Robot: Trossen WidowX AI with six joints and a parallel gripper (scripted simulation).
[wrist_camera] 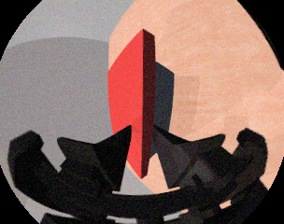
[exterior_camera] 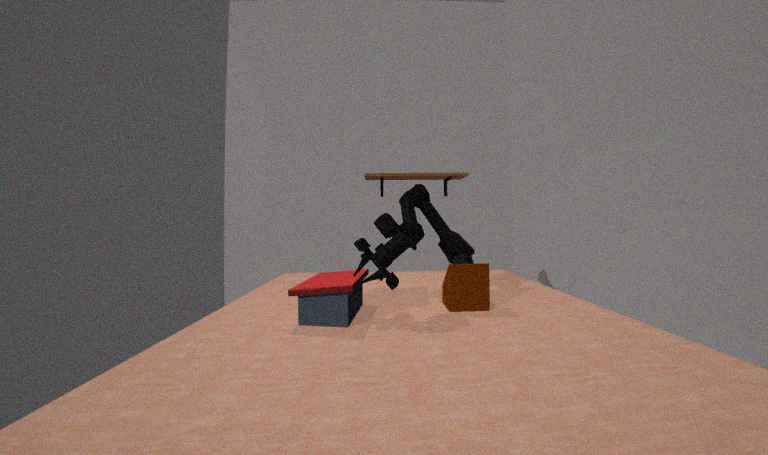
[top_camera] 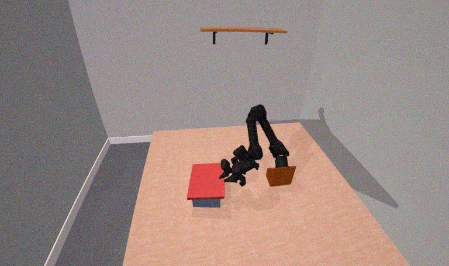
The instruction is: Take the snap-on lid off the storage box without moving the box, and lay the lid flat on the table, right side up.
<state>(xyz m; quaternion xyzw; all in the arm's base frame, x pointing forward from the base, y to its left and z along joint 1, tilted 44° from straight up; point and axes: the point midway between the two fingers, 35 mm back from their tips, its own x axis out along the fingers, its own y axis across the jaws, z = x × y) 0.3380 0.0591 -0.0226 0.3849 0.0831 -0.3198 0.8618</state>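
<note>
The red lid is 80 mm ahead of my gripper tip and 10 mm to the right of it. From my gripper tip the other things lie so: storage box (80 mm ahead, 60 mm below, 10 mm to the right).
</note>
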